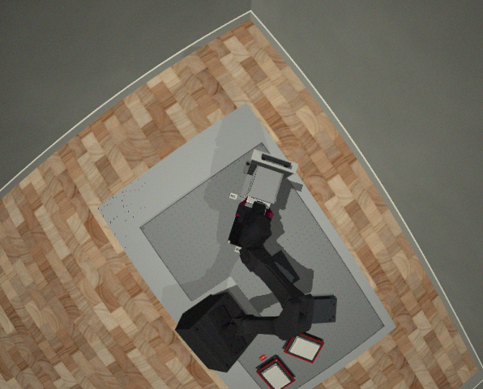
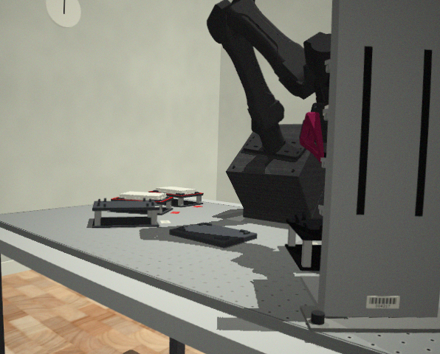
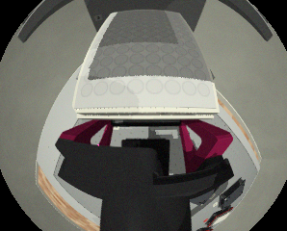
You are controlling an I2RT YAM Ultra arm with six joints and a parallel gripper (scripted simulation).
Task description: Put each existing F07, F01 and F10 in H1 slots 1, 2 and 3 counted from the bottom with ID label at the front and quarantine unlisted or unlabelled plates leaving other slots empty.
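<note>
My hand is 40 mm to the right of the dark 96-well plate and 40 mm short of it. Round my hand: N6 deck label: 440 mm to the right, 190 mm below; H1 deck label: 190 mm below, 70 mm to the left, 70 mm behind; grey hotel back wall: 100 mm to the left, 90 mm ahead, 10 mm above.
</note>
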